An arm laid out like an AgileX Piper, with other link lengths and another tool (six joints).
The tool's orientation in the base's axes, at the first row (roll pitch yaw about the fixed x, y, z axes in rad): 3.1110, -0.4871, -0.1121
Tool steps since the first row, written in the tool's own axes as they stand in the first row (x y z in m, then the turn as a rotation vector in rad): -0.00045, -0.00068, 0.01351, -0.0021, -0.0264, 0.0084; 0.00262, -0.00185, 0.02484, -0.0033, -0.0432, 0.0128; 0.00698, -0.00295, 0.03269, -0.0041, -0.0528, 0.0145; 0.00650, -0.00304, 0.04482, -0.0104, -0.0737, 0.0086; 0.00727, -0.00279, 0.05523, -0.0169, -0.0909, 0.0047; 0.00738, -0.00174, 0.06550, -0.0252, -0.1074, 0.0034; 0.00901, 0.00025, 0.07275, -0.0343, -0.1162, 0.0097; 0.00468, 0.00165, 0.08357, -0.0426, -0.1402, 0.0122; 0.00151, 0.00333, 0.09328, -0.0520, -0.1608, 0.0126; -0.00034, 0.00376, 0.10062, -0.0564, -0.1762, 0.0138
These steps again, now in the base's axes. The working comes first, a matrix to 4 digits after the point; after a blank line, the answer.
The tool's axes in the first row as the columns of a matrix, in the base's axes (used below as rounded here):
0.8781, -0.1260, 0.4615
-0.0989, -0.9917, -0.0827
0.4681, 0.0270, -0.8833

0.00593, -0.00040, -0.01216, 0.0054, 0.0257, -0.0091; 0.01400, -0.00048, -0.02076, 0.0085, 0.0421, -0.0140; 0.02159, -0.00047, -0.02569, 0.0097, 0.0516, -0.0162; 0.02678, -0.00133, -0.03663, 0.0041, 0.0734, -0.0145; 0.03222, -0.00252, -0.04546, -0.0012, 0.0914, -0.0145; 0.03693, -0.00442, -0.05445, -0.0070, 0.1087, -0.0177; 0.04145, -0.00716, -0.06004, -0.0110, 0.1178, -0.0278; 0.04247, -0.00901, -0.07158, -0.0141, 0.1422, -0.0345; 0.04396, -0.01117, -0.08160, -0.0196, 0.1636, -0.0398; 0.04566, -0.01202, -0.08894, -0.0210, 0.1792, -0.0433
